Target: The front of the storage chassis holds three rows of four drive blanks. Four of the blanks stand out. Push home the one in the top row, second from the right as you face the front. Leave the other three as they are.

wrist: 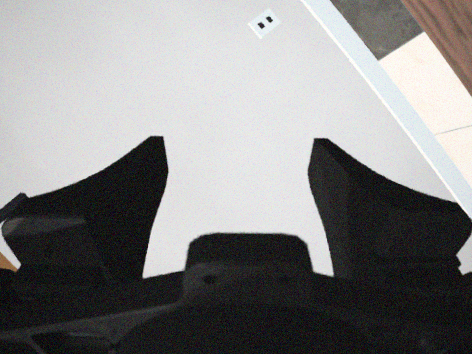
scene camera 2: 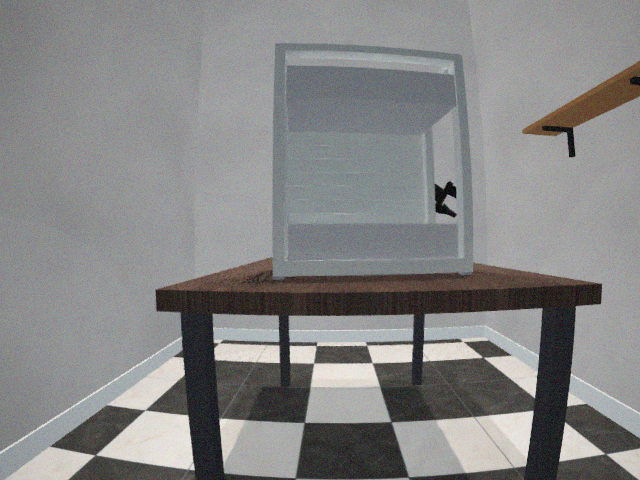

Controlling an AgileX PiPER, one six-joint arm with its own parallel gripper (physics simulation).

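Note:
A grey rack frame (scene camera 2: 279,155) stands on the table in the scene view. It holds a grey box-shaped unit (scene camera 2: 372,241) at the bottom and another grey unit (scene camera 2: 369,85) at the top. I cannot tell which of them is the storage chassis. No drive blanks can be made out in either view, so their positions are hidden. My gripper (scene camera 2: 452,200) (wrist: 238,154) is open and empty. In the scene view it shows through the right side of the frame, beyond the rear post. In the wrist view it faces the pale wall.
The dark wooden table (scene camera 2: 372,302) (wrist: 450,35) carries the rack. A wooden wall shelf (scene camera 2: 589,103) with black brackets is at the right. The wrist view shows a wall socket (wrist: 265,23), a pale skirting board (wrist: 380,90) and floor tiles. Panels with faint horizontal lines (scene camera 2: 356,175) show inside the rack.

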